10 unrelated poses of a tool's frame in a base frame.
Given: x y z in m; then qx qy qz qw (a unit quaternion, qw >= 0).
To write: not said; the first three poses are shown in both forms.
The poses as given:
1: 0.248 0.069 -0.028 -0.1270 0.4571 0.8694 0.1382
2: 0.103 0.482 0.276 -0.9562 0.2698 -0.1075 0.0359
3: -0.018 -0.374 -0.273 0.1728 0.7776 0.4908 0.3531
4: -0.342 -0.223 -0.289 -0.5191 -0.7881 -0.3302 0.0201
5: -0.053 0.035 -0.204 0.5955 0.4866 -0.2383 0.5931
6: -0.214 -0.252 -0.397 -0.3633 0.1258 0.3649 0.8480
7: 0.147 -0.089 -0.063 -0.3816 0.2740 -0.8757 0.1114
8: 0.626 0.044 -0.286 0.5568 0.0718 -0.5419 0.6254
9: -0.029 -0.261 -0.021 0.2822 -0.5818 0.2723 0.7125
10: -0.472 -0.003 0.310 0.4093 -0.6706 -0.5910 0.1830
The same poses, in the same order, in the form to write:
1:
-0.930 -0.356 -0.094
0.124 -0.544 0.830
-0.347 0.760 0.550
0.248 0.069 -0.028

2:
0.831 -0.508 0.225
-0.524 -0.852 0.011
0.186 -0.127 -0.974
0.103 0.482 0.276

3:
-0.691 -0.078 0.719
0.615 0.459 0.641
-0.379 0.885 -0.269
-0.018 -0.374 -0.273

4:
-0.460 0.831 0.311
0.805 0.243 0.541
0.374 0.500 -0.781
-0.342 -0.223 -0.289

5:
0.413 0.862 0.293
0.297 0.177 -0.938
-0.861 0.474 -0.183
-0.053 0.035 -0.204

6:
0.702 -0.710 -0.052
0.527 0.470 0.708
-0.478 -0.524 0.704
-0.214 -0.252 -0.397

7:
-0.684 -0.014 0.729
-0.404 -0.825 -0.395
0.607 -0.565 0.559
0.147 -0.089 -0.063

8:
0.402 0.758 -0.514
-0.598 -0.207 -0.774
-0.693 0.619 0.370
0.626 0.044 -0.286

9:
0.175 -0.716 -0.675
0.060 0.692 -0.719
0.983 0.085 0.164
-0.029 -0.261 -0.021

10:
-0.598 -0.333 -0.729
-0.765 -0.034 0.643
-0.238 0.942 -0.234
-0.472 -0.003 0.310

